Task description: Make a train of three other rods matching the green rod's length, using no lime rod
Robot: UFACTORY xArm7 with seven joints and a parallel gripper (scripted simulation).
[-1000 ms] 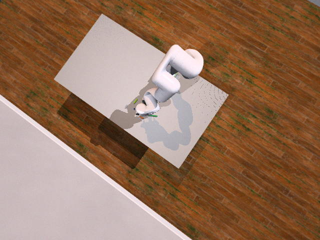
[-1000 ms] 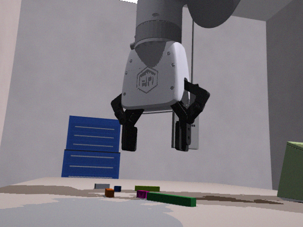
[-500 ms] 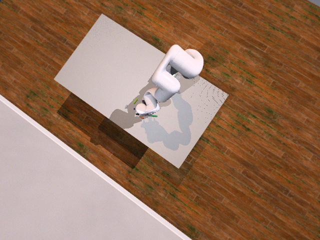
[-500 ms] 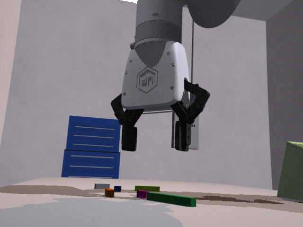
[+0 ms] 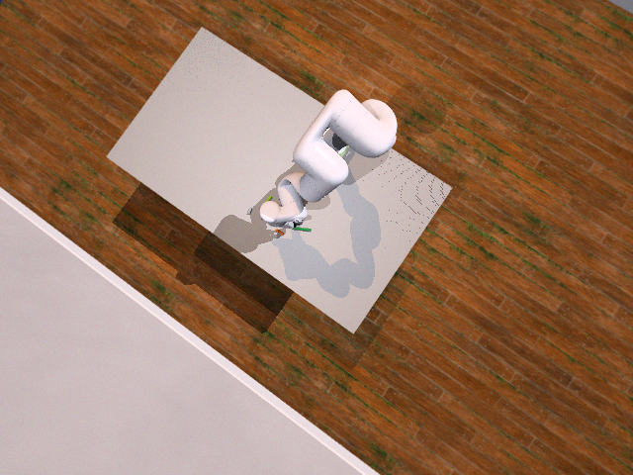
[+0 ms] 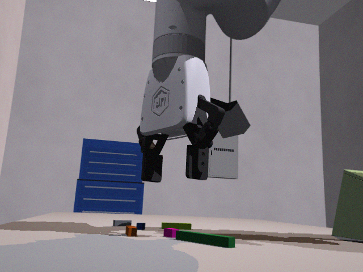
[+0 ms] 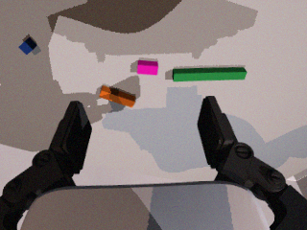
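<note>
Now: hand 40 mm short of the blue rod, 110 mm to the left of it and 80 mm above it. Round my hand: orange rod: 50 mm ahead, 80 mm below; then magenta rod: 80 mm below; then green rod: 30 mm behind, 60 mm to the left, 80 mm below.
</note>
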